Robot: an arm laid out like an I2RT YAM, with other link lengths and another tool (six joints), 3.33 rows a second.
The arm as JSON. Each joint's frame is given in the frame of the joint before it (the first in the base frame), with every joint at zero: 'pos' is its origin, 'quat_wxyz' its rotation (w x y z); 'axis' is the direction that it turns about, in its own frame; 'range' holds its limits. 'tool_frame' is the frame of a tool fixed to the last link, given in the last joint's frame.
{
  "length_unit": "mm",
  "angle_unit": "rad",
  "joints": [
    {
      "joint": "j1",
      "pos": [
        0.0,
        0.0,
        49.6
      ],
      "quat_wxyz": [
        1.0,
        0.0,
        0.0,
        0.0
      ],
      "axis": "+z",
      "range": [
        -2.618,
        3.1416
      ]
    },
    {
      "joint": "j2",
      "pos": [
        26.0,
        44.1,
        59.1
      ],
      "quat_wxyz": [
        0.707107,
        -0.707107,
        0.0,
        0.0
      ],
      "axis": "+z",
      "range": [
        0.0,
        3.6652
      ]
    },
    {
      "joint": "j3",
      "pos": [
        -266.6,
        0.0,
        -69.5
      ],
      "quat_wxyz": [
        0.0,
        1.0,
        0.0,
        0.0
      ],
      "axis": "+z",
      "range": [
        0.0,
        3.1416
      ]
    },
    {
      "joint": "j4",
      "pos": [
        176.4,
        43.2,
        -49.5
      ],
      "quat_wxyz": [
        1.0,
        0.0,
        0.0,
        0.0
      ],
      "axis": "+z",
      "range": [
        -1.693,
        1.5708
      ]
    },
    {
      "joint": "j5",
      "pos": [
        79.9,
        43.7,
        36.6
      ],
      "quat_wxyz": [
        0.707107,
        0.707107,
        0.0,
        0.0
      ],
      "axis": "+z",
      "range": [
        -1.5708,
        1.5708
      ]
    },
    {
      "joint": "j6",
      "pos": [
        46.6,
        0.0,
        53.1
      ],
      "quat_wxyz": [
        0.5,
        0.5,
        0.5,
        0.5
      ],
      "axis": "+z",
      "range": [
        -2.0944,
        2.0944
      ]
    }
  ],
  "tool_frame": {
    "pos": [
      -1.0,
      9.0,
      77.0
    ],
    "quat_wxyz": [
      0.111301,
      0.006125,
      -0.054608,
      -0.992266
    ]
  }
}
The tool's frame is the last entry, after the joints.
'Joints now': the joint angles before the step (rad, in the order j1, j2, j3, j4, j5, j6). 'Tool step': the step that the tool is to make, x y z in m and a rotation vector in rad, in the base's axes. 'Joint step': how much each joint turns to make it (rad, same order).
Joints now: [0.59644, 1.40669, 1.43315, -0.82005, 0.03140, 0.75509]
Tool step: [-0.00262, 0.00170, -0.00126, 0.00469, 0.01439, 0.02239]
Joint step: [-0.00034, 0.00111, 0.00023, -0.00825, -0.02443, -0.00793]
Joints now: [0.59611, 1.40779, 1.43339, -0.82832, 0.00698, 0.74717]
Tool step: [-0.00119, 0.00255, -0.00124, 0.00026, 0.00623, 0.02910]
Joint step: [0.00032, 0.00468, 0.00005, -0.00046, -0.02262, -0.01818]
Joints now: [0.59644, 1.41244, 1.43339, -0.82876, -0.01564, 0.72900]
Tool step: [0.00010, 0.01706, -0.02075, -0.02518, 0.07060, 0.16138]
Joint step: [-0.00037, 0.08067, -0.00020, -0.00019, -0.12116, -0.10913]
